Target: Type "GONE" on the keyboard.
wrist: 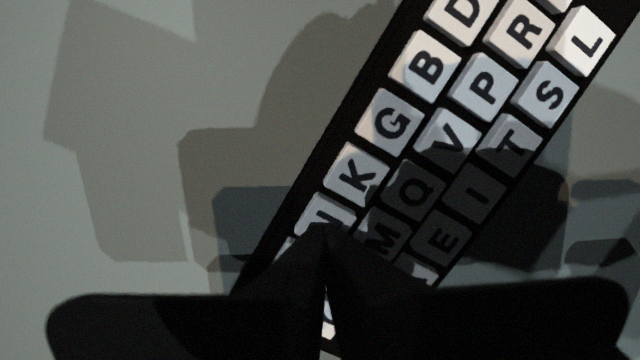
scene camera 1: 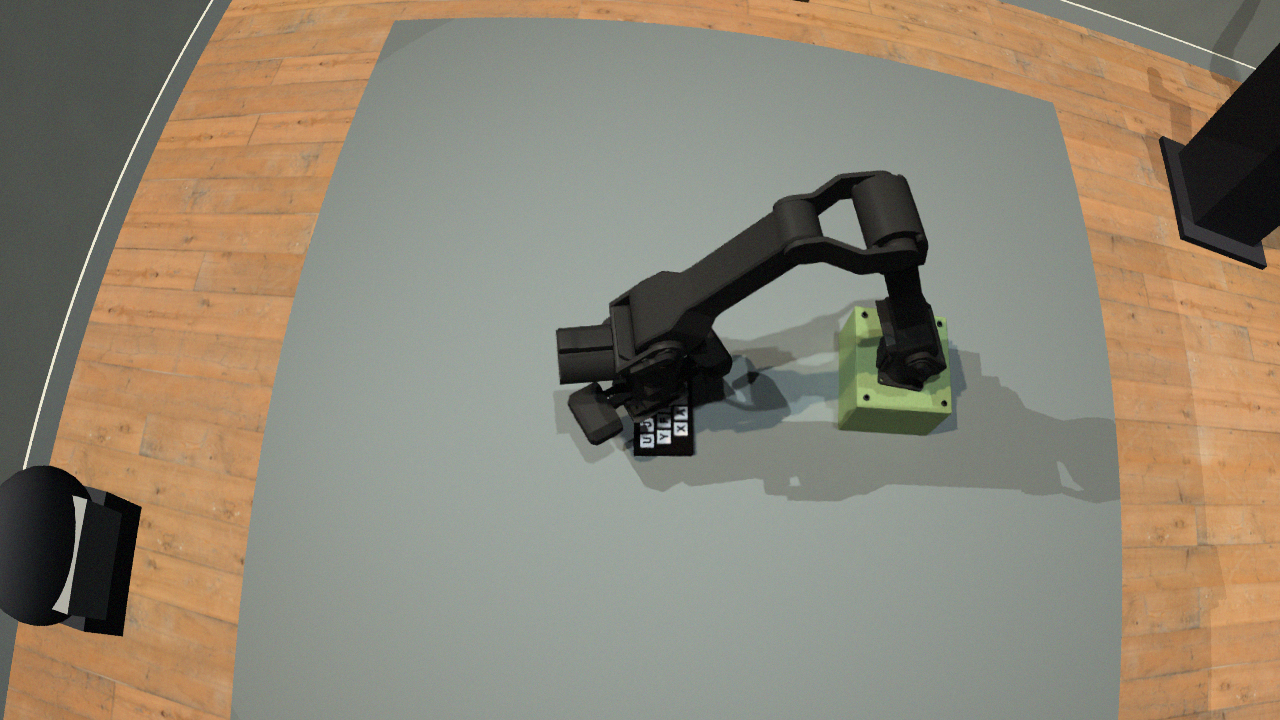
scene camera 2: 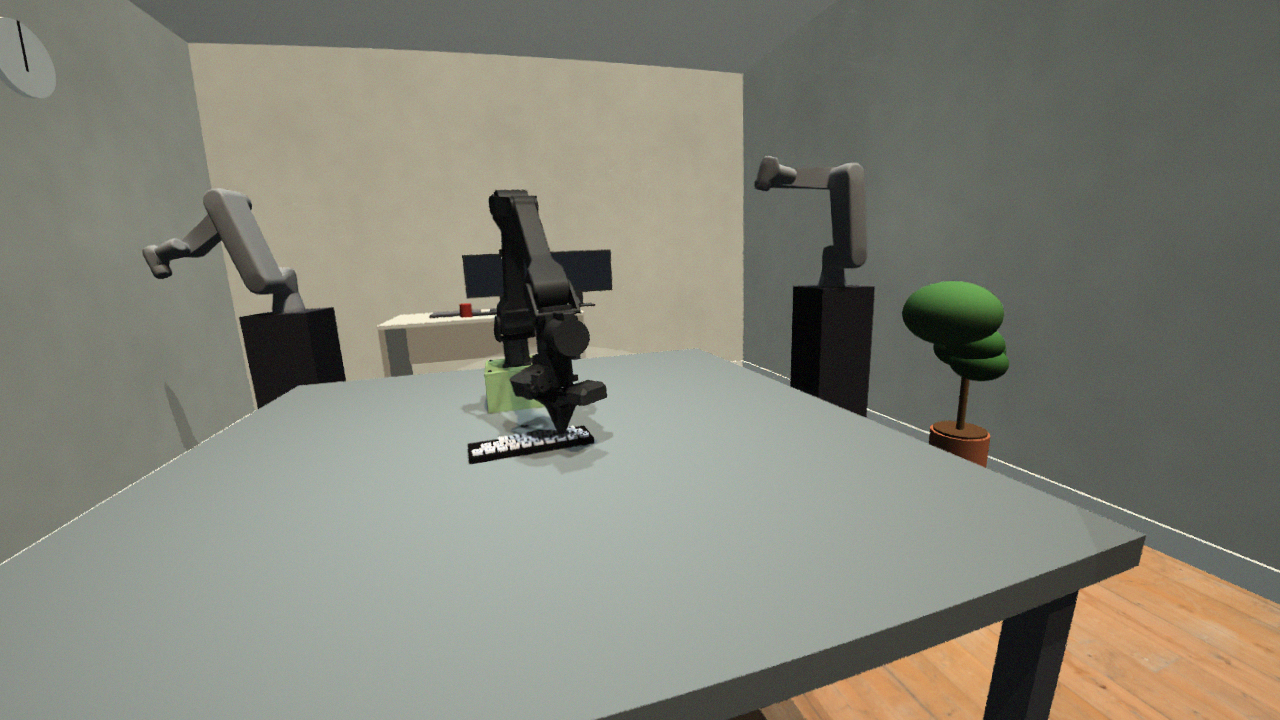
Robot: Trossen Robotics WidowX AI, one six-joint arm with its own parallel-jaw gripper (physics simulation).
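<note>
The black keyboard with pale letter keys lies flat on the table, partly under the arm in scene camera 1. In the wrist view, the G key is fully visible, and the E key lies in shadow right of the fingers. The N key is partly covered by the fingertips. The O key cannot be made out. My gripper is shut and empty, pointing down over the keyboard's right part in scene camera 2. Whether the tips touch a key is unclear.
The arm stands on a green block on the grey table. Beyond the table are a desk with monitors, two grey arms on black pedestals, and a potted plant.
</note>
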